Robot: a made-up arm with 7 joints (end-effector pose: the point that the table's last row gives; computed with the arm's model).
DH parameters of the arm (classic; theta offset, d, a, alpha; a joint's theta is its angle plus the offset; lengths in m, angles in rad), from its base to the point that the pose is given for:
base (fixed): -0.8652 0 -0.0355 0
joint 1: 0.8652 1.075 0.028 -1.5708
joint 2: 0 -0.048 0.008 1.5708
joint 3: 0 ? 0.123 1.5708
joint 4: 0 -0.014 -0.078 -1.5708
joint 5: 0 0.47 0.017 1.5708
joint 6: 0 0.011 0.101 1.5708
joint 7: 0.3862 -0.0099 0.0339 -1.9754
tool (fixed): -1.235 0.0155 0 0
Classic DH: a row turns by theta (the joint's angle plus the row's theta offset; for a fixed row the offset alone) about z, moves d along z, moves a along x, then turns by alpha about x.
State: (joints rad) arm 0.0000 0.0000 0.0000 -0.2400 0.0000 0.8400 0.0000
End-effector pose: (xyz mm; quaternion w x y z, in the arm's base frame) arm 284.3 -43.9 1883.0 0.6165 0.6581 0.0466 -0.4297
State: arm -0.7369 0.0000 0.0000 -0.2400 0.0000 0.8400 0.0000
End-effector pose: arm 156.8 -232.0 1883.0 0.4204 0.6308 -0.1935 -0.6229
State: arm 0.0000 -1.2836 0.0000 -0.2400 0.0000 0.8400 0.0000
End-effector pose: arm -690.8 -43.9 1571.7 0.5217 0.7844 -0.3317 0.0498
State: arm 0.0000 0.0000 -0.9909 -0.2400 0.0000 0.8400 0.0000
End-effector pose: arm 142.4 -260.5 1883.0 0.3381 0.6012 -0.2719 -0.6711
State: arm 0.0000 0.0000 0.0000 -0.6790 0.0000 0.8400 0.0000
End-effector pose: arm 506.5 -43.9 1767.2 0.5916 0.5488 0.1797 -0.5626
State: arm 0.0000 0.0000 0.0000 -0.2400 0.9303 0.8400 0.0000
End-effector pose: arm 277.9 43.0 1884.5 0.6680 0.6336 0.3742 -0.1104
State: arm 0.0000 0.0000 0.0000 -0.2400 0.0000 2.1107 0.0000
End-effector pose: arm 135.6 -43.9 1914.7 0.5239 0.7847 -0.3284 0.0448
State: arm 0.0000 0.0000 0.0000 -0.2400 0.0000 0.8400 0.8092
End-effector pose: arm 262.1 -54.7 1867.8 0.2809 0.7572 -0.0755 -0.5849
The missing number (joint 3, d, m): 0.252
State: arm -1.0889 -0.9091 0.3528 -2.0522 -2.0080 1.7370 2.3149
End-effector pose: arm 303.1 -171.8 1592.7 0.1615 0.1548 -0.9731 0.0551
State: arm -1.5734 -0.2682 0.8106 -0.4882 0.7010 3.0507 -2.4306
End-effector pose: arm 61.4 38.6 1826.0 0.7117 -0.3505 -0.6085 -0.0189
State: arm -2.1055 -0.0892 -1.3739 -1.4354 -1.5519 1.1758 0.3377
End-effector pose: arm -697.4 314.7 1533.9 0.8178 0.4011 -0.0133 0.4125
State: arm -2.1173 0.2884 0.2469 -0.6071 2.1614 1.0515 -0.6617
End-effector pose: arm -227.0 -546.2 1743.5 0.5477 0.8256 -0.0931 0.0987
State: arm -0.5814 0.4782 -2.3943 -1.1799 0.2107 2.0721 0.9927
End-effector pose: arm -345.1 -258.5 1778.9 0.3003 0.0702 0.9125 0.2688
